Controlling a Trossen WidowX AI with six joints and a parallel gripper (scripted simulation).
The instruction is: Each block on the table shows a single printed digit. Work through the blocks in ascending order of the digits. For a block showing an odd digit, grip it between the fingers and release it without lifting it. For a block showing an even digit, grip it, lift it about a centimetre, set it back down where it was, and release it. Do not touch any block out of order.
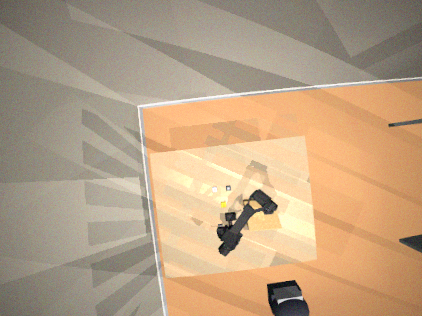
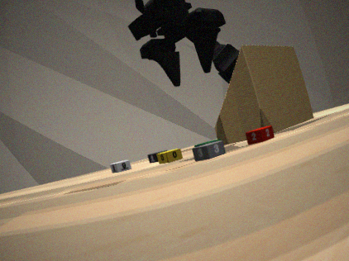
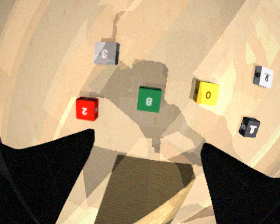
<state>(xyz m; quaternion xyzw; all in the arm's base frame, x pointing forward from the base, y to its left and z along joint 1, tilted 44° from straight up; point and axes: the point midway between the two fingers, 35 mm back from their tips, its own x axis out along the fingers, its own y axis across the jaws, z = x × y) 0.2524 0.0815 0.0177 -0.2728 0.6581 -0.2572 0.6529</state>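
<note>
My gripper tip is now 30 mm short of the yellow block, 80 mm to the left of it and 120 mm above it. From my gripper tip the other things lie so: grey block: 60 mm ahead, 70 mm to the left, 120 mm below; then green block: 120 mm below; then red block: 30 mm behind, 100 mm to the left, 120 mm below.
</note>
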